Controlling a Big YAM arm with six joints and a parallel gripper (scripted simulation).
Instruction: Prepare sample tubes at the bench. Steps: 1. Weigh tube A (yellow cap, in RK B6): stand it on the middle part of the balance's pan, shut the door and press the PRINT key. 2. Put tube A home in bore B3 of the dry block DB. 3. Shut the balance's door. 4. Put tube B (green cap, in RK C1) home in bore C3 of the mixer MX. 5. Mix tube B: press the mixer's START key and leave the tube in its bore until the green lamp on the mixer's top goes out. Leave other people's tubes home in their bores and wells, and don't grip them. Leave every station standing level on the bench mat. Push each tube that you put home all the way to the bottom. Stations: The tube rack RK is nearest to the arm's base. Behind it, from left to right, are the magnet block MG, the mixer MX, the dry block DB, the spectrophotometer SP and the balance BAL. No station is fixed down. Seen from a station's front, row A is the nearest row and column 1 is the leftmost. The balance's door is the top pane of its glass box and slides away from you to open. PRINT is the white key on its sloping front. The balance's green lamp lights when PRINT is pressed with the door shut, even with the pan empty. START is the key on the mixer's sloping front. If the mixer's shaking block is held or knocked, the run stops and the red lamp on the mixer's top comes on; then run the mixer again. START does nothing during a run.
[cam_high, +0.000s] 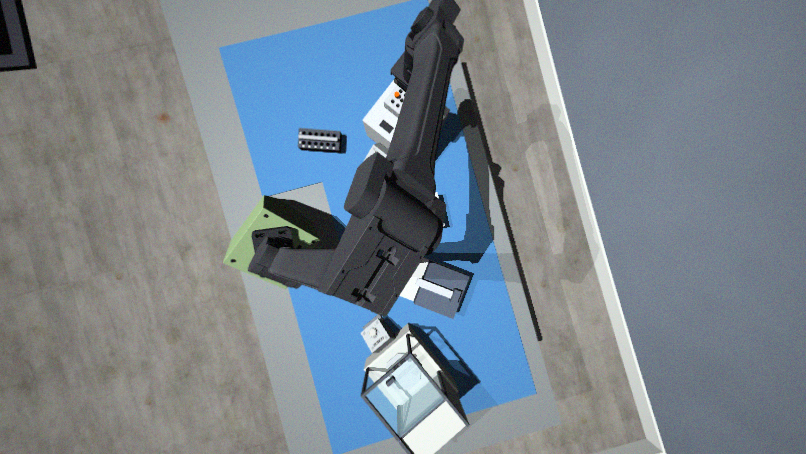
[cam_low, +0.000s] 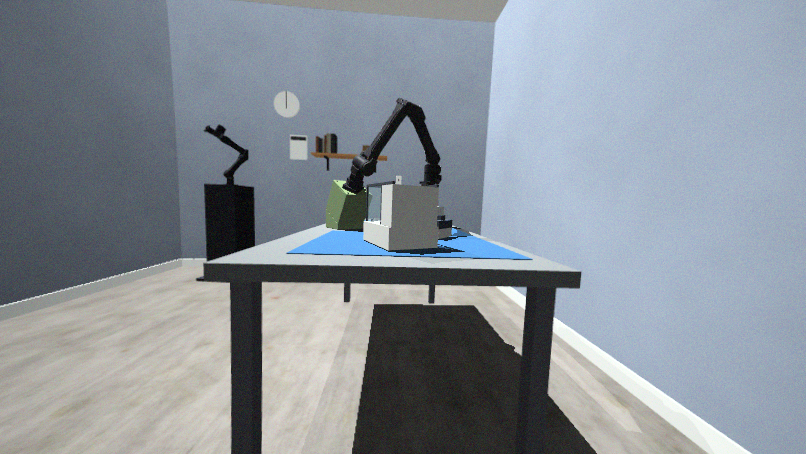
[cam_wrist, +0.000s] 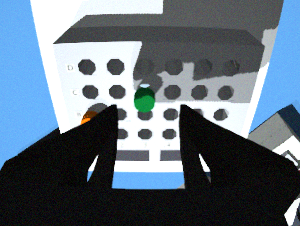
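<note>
The mixer's green start key is 130 mm to the right of my hand, 130 mm below it and 130 mm behind it. Also, from my hand: magnet block MG: 300 mm behind, 180 mm below, 20 mm to the right; dry block DB: 310 mm to the right, 170 mm below, 20 mm behind; orange-capped tube: 50 mm below, 40 mm behind, 10 mm to the left.
</note>
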